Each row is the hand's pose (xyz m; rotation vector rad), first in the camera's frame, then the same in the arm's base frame.
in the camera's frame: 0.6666 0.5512 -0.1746 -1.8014 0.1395 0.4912
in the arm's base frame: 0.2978 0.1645 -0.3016 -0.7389 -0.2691 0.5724
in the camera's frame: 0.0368 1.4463 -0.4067 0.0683 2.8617 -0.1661
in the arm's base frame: -0.4876 0.6554 0.3259 -0.0185 2.5792 1.4086
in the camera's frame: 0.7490 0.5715 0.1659 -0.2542 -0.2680 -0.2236
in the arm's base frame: 0.4148 -0.1114 -0.1190 0.8488 -0.1230 -0.1375
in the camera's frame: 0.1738 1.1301 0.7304 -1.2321 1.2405 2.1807
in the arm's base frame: -0.1720 -0.4604 0.5849 -0.8414 -0.1809 2.3977
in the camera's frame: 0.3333 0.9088 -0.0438 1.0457 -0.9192 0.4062
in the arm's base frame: -0.0703 0.1499 0.0454 2.1436 -1.0256 0.0233
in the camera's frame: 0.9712 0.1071 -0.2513 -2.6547 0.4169 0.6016
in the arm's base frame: 0.6576 0.0881 -0.7024 -1.6397 -0.1734 0.6543
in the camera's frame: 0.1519 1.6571 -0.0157 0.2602 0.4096 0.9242
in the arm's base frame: -0.3627 0.4254 0.7028 1.2368 -0.0989 1.2841
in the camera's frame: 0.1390 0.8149 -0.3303 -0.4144 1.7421 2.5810
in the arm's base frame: -0.2792 0.3261 -0.1869 0.4954 -0.1007 -3.0671
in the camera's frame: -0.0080 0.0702 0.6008 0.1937 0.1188 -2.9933
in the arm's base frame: -0.1984 -0.8485 -0.4260 0.2294 1.6219 -2.3873
